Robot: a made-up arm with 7 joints. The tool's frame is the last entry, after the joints.
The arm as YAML. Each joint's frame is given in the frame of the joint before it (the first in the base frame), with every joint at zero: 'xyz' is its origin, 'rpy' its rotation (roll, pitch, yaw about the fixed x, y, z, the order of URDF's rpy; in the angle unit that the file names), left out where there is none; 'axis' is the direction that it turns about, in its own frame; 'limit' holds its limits. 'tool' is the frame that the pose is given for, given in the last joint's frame.
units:
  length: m
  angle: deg
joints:
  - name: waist
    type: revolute
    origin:
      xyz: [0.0, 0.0, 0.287]
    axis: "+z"
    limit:
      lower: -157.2
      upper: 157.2
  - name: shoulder
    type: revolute
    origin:
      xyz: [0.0, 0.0, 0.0]
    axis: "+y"
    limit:
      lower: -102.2
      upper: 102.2
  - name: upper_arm
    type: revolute
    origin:
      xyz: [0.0, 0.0, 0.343]
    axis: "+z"
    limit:
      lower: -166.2
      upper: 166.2
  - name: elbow
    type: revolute
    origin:
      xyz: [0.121, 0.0, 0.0]
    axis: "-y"
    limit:
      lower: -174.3
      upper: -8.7
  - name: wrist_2
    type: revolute
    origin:
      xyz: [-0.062, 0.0, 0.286]
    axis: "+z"
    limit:
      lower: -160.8
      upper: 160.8
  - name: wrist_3
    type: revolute
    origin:
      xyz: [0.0, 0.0, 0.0]
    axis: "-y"
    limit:
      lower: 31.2
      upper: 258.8
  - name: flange
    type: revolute
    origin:
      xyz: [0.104, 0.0, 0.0]
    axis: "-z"
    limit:
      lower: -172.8
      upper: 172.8
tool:
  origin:
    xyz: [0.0, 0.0, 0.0]
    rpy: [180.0, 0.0, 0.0]
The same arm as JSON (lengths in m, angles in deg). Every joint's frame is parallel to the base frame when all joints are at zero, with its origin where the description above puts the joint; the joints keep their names.
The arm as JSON. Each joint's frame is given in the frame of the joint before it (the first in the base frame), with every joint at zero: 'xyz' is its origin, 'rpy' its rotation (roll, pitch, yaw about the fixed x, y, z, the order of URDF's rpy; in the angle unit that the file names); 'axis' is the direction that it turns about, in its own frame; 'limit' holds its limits. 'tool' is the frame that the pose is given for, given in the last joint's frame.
{"units": {"length": "m", "angle": "deg"}, "joints": [{"name": "waist", "type": "revolute", "origin": {"xyz": [0.0, 0.0, 0.287], "rpy": [0.0, 0.0, 0.0]}, "axis": "+z", "limit": {"lower": -157.2, "upper": 157.2}}, {"name": "shoulder", "type": "revolute", "origin": {"xyz": [0.0, 0.0, 0.0], "rpy": [0.0, 0.0, 0.0]}, "axis": "+y", "limit": {"lower": -102.2, "upper": 102.2}}, {"name": "upper_arm", "type": "revolute", "origin": {"xyz": [0.0, 0.0, 0.343], "rpy": [0.0, 0.0, 0.0]}, "axis": "+z", "limit": {"lower": -166.2, "upper": 166.2}}, {"name": "elbow", "type": "revolute", "origin": {"xyz": [0.121, 0.0, 0.0], "rpy": [0.0, 0.0, 0.0]}, "axis": "-y", "limit": {"lower": -174.3, "upper": -8.7}}, {"name": "wrist_2", "type": "revolute", "origin": {"xyz": [-0.062, 0.0, 0.286], "rpy": [0.0, 0.0, 0.0]}, "axis": "+z", "limit": {"lower": -160.8, "upper": 160.8}}, {"name": "wrist_3", "type": "revolute", "origin": {"xyz": [0.0, 0.0, 0.0], "rpy": [0.0, 0.0, 0.0]}, "axis": "-y", "limit": {"lower": 31.2, "upper": 258.8}}, {"name": "flange", "type": "revolute", "origin": {"xyz": [0.104, 0.0, 0.0], "rpy": [0.0, 0.0, 0.0]}, "axis": "-z", "limit": {"lower": -172.8, "upper": 172.8}}], "tool": {"origin": {"xyz": [0.0, 0.0, 0.0], "rpy": [180.0, 0.0, 0.0]}}}
